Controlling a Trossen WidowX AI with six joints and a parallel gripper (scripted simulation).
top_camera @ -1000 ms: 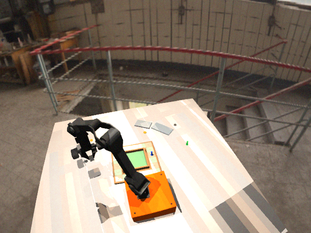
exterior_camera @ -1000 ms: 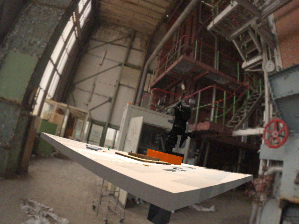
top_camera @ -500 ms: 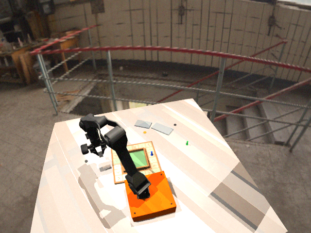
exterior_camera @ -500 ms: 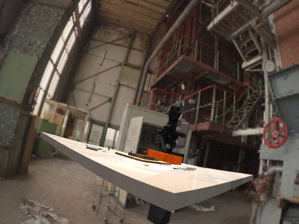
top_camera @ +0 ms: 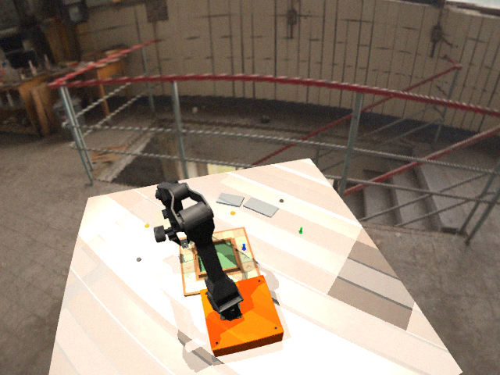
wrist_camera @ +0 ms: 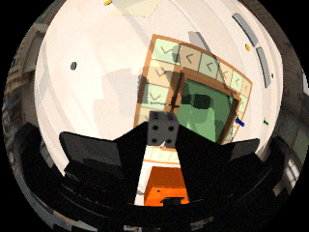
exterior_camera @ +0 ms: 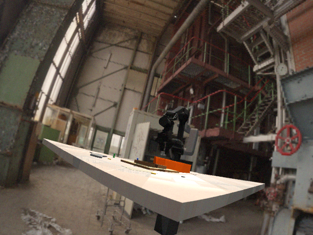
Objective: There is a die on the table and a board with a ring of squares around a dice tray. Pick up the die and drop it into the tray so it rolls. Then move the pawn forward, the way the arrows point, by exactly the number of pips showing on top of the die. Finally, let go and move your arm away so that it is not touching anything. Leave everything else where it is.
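Right now my gripper tip is 3 cm short of the blue pawn, 22 cm to the left of it and 8 cm above it. The rest, counted from my gripper tip: green pawn (9 cm ahead, 47 cm to the right, 9 cm below); then die (right at my gripper tip).
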